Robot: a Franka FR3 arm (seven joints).
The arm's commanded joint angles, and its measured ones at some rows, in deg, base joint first. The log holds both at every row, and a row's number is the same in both.
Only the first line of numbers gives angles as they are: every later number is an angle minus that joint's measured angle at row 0.
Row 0, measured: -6.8 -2.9 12.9 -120.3 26.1 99.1 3.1
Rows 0 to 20, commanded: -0.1 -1.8 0.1 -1.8 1.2 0.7 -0.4; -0.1 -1.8 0.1 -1.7 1.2 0.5 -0.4; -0.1 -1.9 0.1 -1.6 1.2 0.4 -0.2; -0.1 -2.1 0.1 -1.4 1.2 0.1 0.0; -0.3 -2.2 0.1 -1.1 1.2 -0.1 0.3; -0.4 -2.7 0.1 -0.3 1.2 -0.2 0.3; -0.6 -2.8 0.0 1.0 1.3 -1.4 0.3; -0.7 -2.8 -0.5 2.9 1.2 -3.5 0.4; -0.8 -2.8 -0.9 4.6 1.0 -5.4 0.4; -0.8 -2.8 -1.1 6.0 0.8 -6.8 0.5; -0.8 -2.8 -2.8 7.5 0.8 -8.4 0.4; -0.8 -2.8 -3.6 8.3 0.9 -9.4 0.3; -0.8 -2.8 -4.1 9.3 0.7 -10.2 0.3; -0.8 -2.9 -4.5 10.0 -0.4 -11.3 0.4; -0.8 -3.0 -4.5 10.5 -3.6 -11.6 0.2; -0.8 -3.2 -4.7 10.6 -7.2 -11.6 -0.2; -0.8 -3.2 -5.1 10.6 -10.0 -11.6 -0.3; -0.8 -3.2 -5.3 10.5 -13.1 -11.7 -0.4; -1.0 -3.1 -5.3 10.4 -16.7 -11.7 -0.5; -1.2 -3.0 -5.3 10.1 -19.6 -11.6 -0.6; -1.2 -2.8 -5.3 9.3 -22.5 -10.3 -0.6
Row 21, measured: -0.5 -2.9 -5.6 10.0 -16.1 -10.7 0.0
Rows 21 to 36, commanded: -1.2 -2.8 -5.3 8.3 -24.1 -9.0 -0.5; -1.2 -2.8 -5.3 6.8 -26.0 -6.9 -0.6; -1.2 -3.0 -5.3 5.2 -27.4 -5.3 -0.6; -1.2 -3.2 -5.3 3.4 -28.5 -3.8 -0.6; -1.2 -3.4 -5.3 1.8 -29.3 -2.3 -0.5; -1.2 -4.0 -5.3 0.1 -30.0 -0.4 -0.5; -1.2 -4.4 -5.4 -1.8 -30.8 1.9 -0.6; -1.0 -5.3 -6.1 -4.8 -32.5 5.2 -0.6; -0.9 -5.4 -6.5 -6.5 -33.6 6.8 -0.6; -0.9 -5.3 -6.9 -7.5 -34.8 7.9 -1.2; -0.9 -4.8 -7.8 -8.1 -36.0 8.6 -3.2; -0.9 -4.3 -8.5 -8.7 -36.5 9.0 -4.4; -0.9 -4.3 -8.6 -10.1 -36.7 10.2 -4.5; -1.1 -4.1 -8.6 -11.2 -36.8 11.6 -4.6; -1.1 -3.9 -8.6 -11.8 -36.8 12.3 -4.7; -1.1 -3.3 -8.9 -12.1 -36.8 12.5 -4.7
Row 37, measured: -0.5 -2.6 -9.0 -8.7 -35.8 9.6 -3.6
